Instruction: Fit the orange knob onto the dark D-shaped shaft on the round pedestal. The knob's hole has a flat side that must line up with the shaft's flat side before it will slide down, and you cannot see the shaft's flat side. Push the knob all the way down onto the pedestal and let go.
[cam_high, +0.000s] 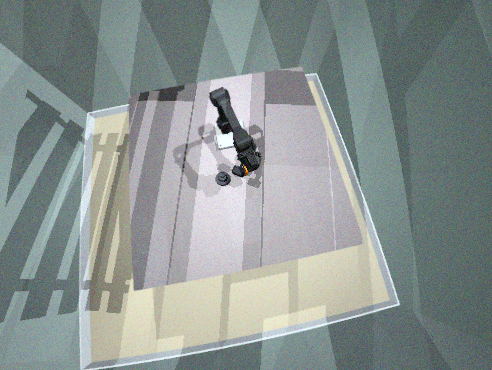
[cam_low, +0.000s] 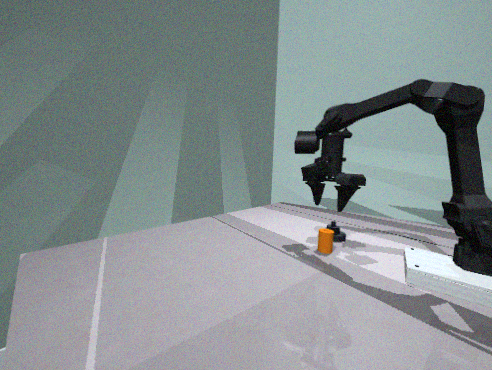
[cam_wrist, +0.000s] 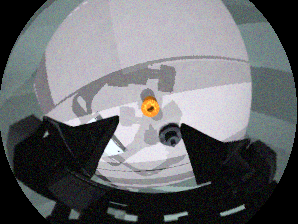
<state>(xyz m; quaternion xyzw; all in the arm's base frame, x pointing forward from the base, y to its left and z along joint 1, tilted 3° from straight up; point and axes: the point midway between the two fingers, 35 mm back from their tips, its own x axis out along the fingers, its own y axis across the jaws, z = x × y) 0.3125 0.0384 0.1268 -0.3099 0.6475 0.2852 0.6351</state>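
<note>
The orange knob lies 10 cm below my gripper tip. From my gripper tip the other things lie so: dark round pedestal (14 cm to the right, 10 cm below).
</note>
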